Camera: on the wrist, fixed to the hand. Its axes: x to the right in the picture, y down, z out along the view.
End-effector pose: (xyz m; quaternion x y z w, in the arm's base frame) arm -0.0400 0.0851 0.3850 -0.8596 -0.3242 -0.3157 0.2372
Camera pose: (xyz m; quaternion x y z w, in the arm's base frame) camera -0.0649 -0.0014 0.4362 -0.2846 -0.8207 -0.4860 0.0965
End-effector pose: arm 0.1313 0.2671 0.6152 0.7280 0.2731 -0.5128 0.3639
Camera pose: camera 0.2039 0.3281 0.6568 -0.4365 -0.6957 0.5184 0.2381
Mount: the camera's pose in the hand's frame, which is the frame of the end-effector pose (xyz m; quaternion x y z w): -0.0143 0.0306 -0.0979 0.1170 0.1646 -0.6980 0.6870
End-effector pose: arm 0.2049 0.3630 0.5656 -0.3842 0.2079 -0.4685 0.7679
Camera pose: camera 0.1487 0.3450 0.4805 -0.2421 -0.0538 -0.9454 0.2113
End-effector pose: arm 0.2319 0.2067 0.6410 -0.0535 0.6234 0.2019 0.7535
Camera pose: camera 0.1287 0.1987 0.6387 -0.4170 0.5386 -0.4690 0.5622
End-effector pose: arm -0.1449 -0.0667 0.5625 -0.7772 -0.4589 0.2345 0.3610
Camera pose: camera -0.0668 -0.1229 0.6008 -0.2100 -0.7709 -0.1651 0.5782
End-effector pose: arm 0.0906 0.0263 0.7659 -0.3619 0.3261 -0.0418 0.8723
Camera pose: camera 0.0157 -0.0059 0.7020 -0.3673 0.1101 -0.7353 0.5588
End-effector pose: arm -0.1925 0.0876 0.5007 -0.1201 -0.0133 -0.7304 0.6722
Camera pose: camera -0.1768 0.0810 0.3985 -0.1257 0.0678 0.9892 0.0318
